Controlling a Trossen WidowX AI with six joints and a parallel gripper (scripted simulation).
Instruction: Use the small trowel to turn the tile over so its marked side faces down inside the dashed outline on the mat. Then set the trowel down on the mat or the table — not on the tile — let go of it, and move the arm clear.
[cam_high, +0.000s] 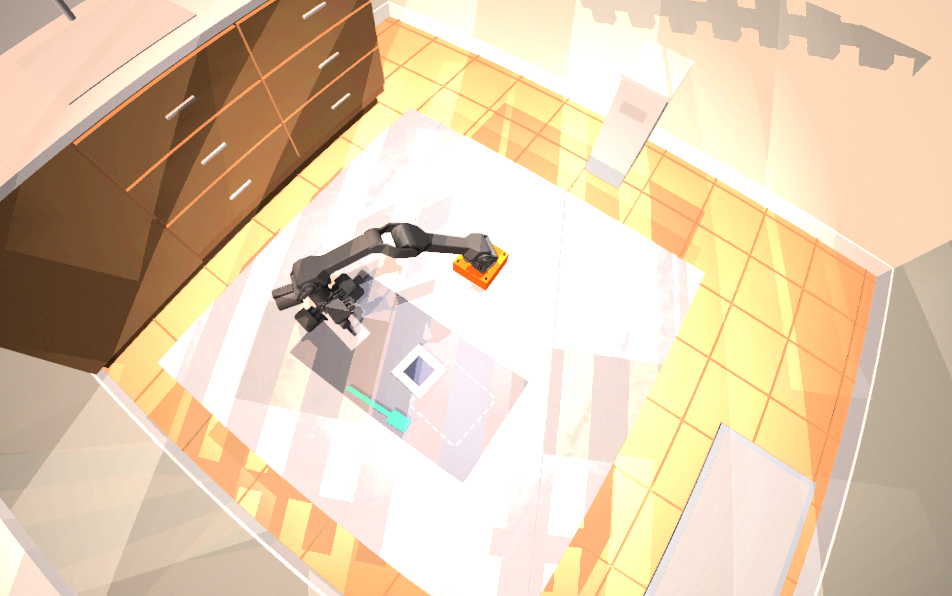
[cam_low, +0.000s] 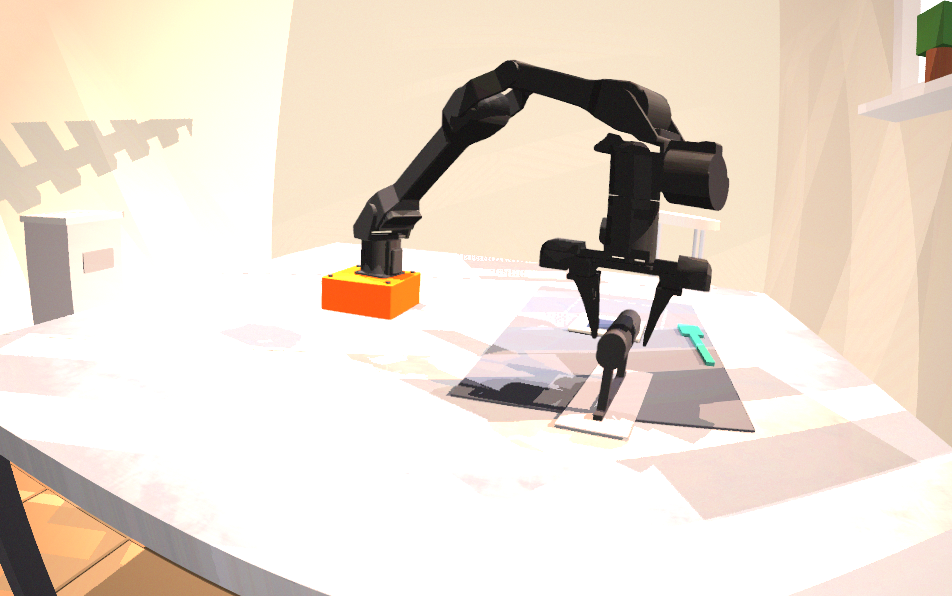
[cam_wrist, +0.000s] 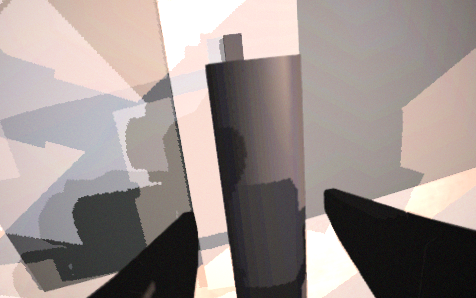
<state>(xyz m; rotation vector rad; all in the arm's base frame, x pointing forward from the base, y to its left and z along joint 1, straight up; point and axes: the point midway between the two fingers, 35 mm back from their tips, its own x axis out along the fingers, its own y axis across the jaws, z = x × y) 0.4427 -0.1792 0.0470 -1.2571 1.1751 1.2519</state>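
The grey trowel lies 20 mm to the left of my gripper tip and 30 mm below it. Round my gripper tip: teal trowel 80 mm ahead, 310 mm to the left, 60 mm below; white tile 70 mm behind, 290 mm to the left, 60 mm below; grey mat 50 mm behind, 260 mm to the left, 80 mm below.
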